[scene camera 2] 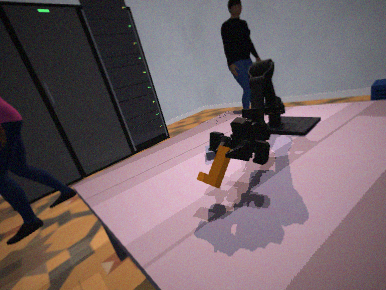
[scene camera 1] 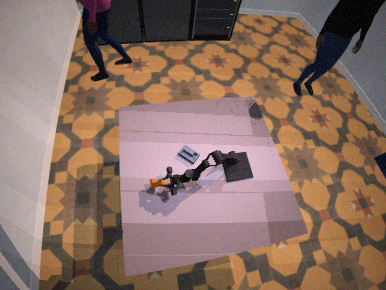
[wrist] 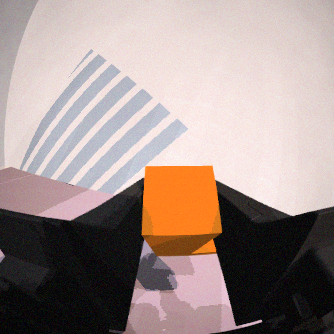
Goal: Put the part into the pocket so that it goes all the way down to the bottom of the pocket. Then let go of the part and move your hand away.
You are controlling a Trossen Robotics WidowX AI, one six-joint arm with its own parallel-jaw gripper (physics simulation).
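Seen in the pictures: gripper, between the fingertips: (scene camera 2: 220,154) (scene camera 1: 158,183) (wrist: 176,184); arm's base, origin of its link: (scene camera 2: 275,125) (scene camera 1: 230,160).
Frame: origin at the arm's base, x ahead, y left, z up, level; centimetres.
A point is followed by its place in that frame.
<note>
The orange L-shaped part (scene camera 1: 156,183) @(x 59.9, y 1.3, z 9.7 cm) (scene camera 2: 218,168) @(x 60.8, y 2.2, z 8.7 cm) (wrist: 181,201) @(x 55.2, y 2.6, z 12.1 cm) is held above the table, tilted, with its short foot at the lower end pointing left in the second scene view. My gripper (scene camera 1: 164,183) @(x 58.3, y 2.2, z 11.7 cm) (scene camera 2: 225,150) @(x 58.3, y 2.2, z 11.7 cm) (wrist: 176,184) @(x 58.3, y 2.2, z 11.7 cm) is shut on the part's upper end, with one black finger on each side of it in the wrist view. The grey block with the pocket (scene camera 1: 183,159) @(x 33.5, y -14.3, z -2.1 cm) lies on the table, apart from the part and up and to the right of it in the first scene view. In the second scene view the block (scene camera 2: 208,154) @(x 36.4, y -18.2, z 0.3 cm) is mostly hidden behind the gripper.
The pink table (scene camera 1: 210,210) @(x 30.0, y 29.0, z -2.4 cm) (scene camera 2: 165,240) @(x 77.9, y -6.0, z -2.4 cm) carries the arm's black base plate (scene camera 1: 238,172) @(x -1.6, y 10.9, z -0.7 cm) (scene camera 2: 300,125) @(x 0.7, y 11.5, z -0.8 cm). Shadows of the arm fall on the table. Two people and dark cabinets (scene camera 1: 167,20) (scene camera 2: 55,90) stand beyond the table. A blue object (scene camera 1: 382,164) (scene camera 2: 379,90) shows at the right edge.
</note>
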